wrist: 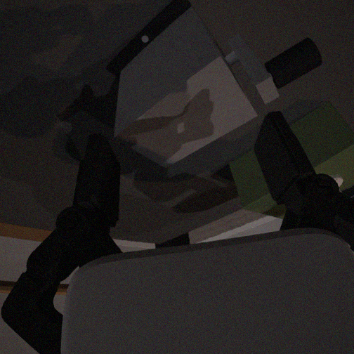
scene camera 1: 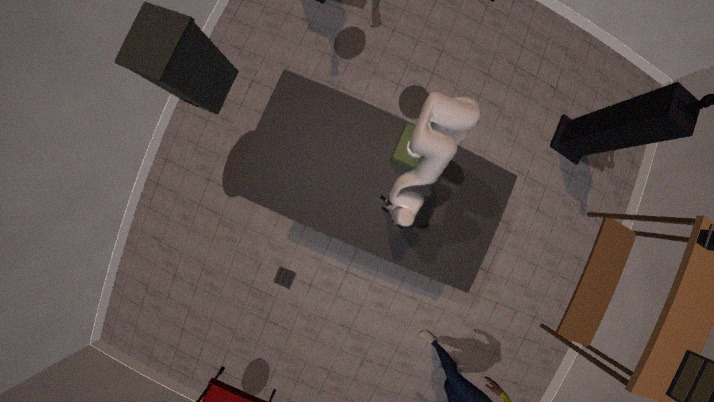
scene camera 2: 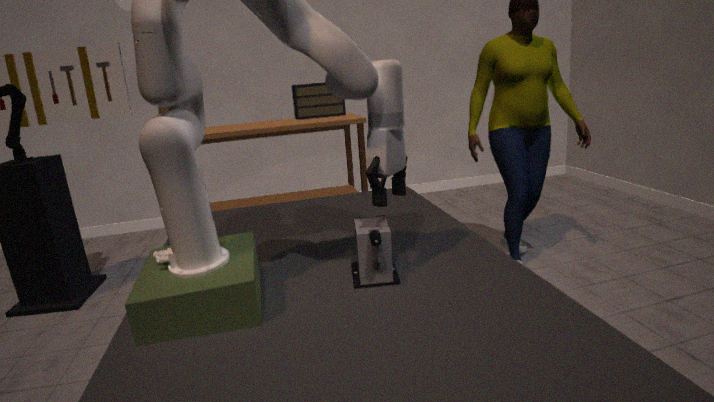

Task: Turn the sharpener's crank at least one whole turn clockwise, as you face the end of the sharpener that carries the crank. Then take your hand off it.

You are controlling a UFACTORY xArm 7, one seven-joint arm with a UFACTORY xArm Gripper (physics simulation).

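Places are measured from the arm's base along level axes (x ahead, y left, z up), in centimetres.
Pixels of known places: gripper, fingertip midpoint: (scene camera 2: 389,200); arm's base, link origin: (scene camera 2: 199,263).
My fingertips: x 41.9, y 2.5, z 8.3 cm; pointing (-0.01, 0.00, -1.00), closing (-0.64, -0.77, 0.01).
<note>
Ahead of a thing's pixels: the offset from my fingertips to its top centre. "*": to the spot under its first point. Level surfaces: height alone.
The grey sharpener {* dy -3.0, dx -7.0, dz -12.1 cm} (scene camera 2: 364,260) (wrist: 195,82) stands upright on its black base {* dy -3.2, dx -4.8, dz -18.7 cm} (scene camera 2: 376,286) on the dark table. Its crank's black handle {* dy -8.9, dx -5.2, dz -4.7 cm} (scene camera 2: 375,237) (wrist: 295,62) sticks out near the top of the end facing scene camera 2. In the scene camera 1 view, the arm mostly covers the sharpener, with the crank handle {* dy -6.9, dx -4.8, dz -4.5 cm} (scene camera 1: 383,198) at its edge. My gripper (scene camera 2: 389,198) (wrist: 185,139) is open and empty, pointing down above and behind the sharpener in the scene camera 2 view. In the wrist view, the sharpener shows beyond the fingers, with the crank handle at the upper right.
The arm's green base block (scene camera 1: 406,158) (scene camera 2: 200,305) (wrist: 320,130) stands on the table {dz -18.7 cm} (scene camera 1: 320,150) (scene camera 2: 450,340), left of the sharpener in the scene camera 2 view. A person (scene camera 2: 520,90) (scene camera 1: 452,372) stands off the table. A wooden bench (scene camera 2: 280,127) is behind.
</note>
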